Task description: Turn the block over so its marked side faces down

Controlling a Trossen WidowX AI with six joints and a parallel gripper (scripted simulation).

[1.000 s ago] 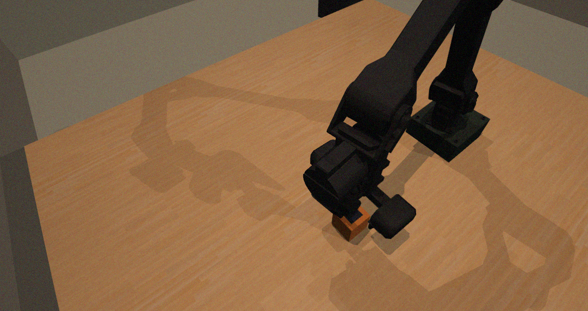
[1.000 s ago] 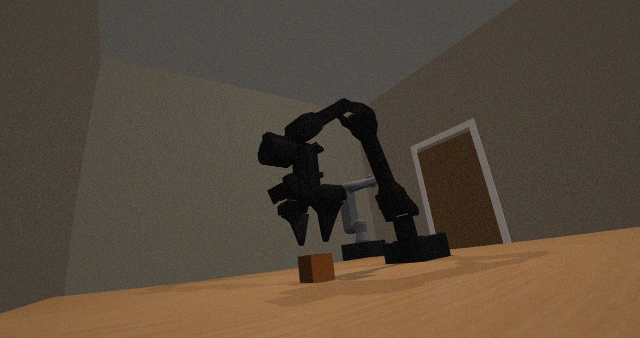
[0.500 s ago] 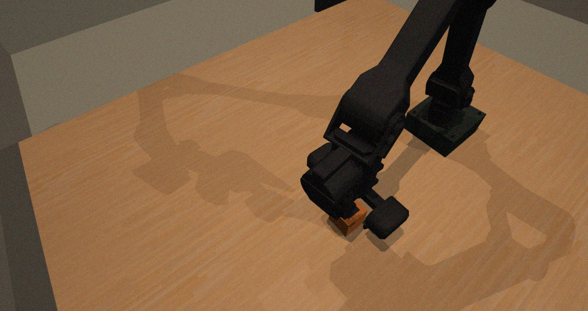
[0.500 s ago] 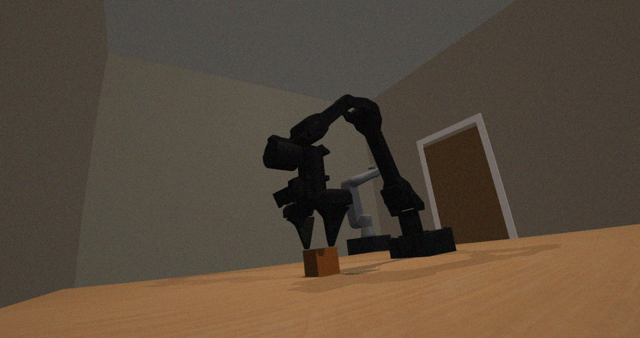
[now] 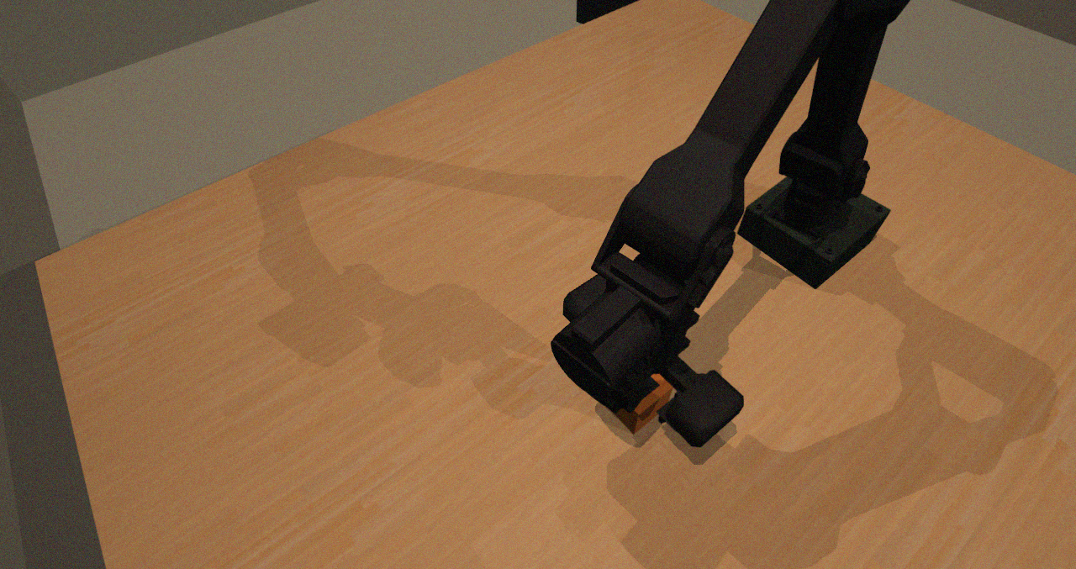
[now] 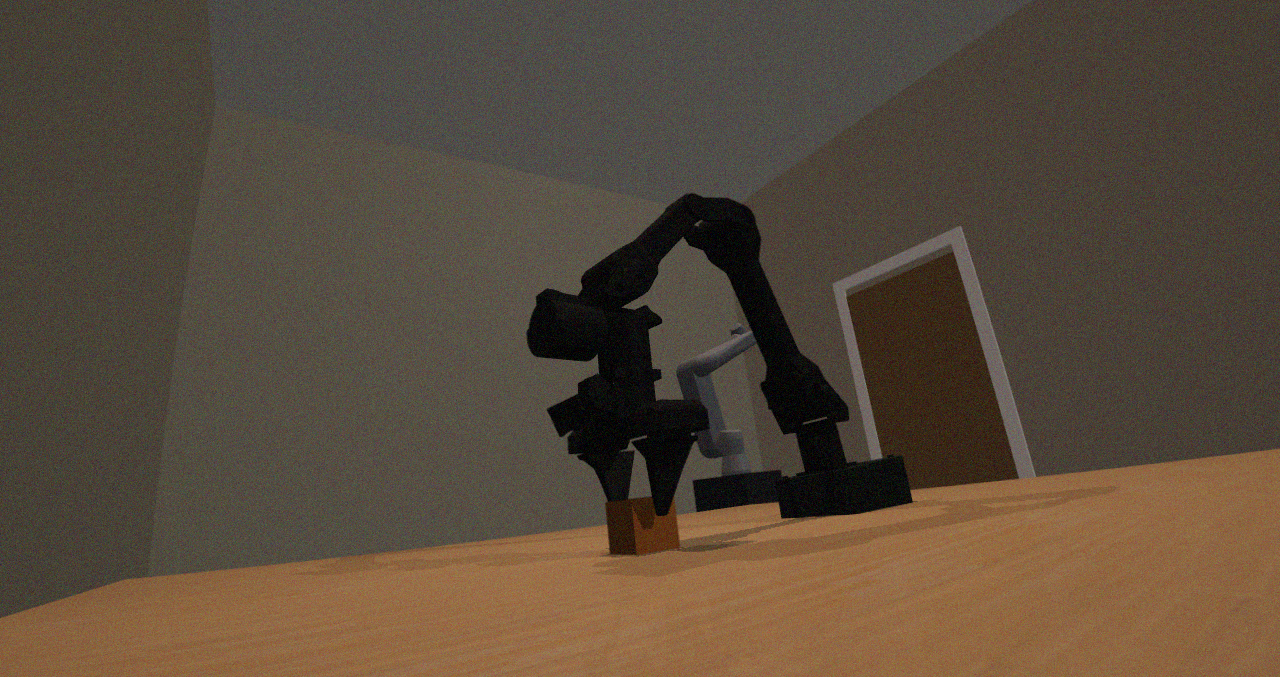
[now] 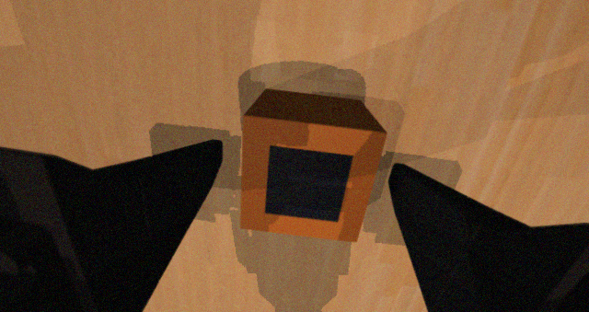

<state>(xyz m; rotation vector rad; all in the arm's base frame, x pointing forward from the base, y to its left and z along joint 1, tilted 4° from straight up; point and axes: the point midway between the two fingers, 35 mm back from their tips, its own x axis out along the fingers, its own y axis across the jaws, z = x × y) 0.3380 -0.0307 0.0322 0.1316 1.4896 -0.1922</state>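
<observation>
My gripper tip is 10 mm below the block.
</observation>
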